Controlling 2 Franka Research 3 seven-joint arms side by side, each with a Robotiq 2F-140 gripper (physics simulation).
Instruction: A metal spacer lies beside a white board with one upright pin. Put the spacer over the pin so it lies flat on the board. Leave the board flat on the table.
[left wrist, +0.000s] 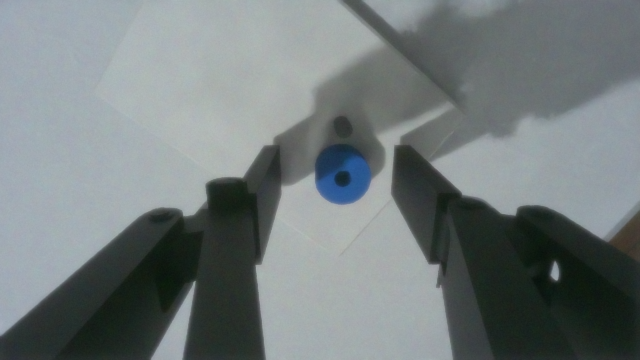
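Note:
The spacer (354, 192) is a blue disc with a dark centre hole. In the left wrist view it appears over the white board (200, 90), near one corner, with its hole facing the camera. The upright pin (343, 127) shows as a dark round end just above the spacer in the picture, apart from it and not through its hole. My left gripper (336, 170) is open, with one finger on each side of the spacer and a gap at both sides. My right gripper does not show.
The board lies on the pale table (75, 240). The gripper's shadow falls across the board and the table at upper right. A brown wooden floor (631, 237) shows past the table edge at the right.

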